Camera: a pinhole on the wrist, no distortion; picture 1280 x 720 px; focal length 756.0 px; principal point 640.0 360.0 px. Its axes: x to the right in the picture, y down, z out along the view. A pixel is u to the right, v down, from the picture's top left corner.
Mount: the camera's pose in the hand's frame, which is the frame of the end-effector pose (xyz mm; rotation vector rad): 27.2 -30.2 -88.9 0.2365 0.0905 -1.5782
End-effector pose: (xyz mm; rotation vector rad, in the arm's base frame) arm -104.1 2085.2 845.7 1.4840 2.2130 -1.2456
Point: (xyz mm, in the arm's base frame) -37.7 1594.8 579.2
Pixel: 273.1 118.1
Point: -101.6 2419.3 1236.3
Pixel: behind the camera
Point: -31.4 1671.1 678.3
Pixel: 286.3 30.9
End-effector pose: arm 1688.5 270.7 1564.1 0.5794 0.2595 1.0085
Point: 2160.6 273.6 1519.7
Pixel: outside the picture
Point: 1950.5 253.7 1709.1
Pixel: 665.6 664.7
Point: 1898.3 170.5 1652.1
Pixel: 758.7 434.7
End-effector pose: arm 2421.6 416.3 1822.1 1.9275 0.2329 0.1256
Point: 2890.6 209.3 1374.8
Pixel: outside the picture
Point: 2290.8 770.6 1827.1
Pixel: behind the camera
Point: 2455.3 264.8 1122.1
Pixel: 1220.9 419.6
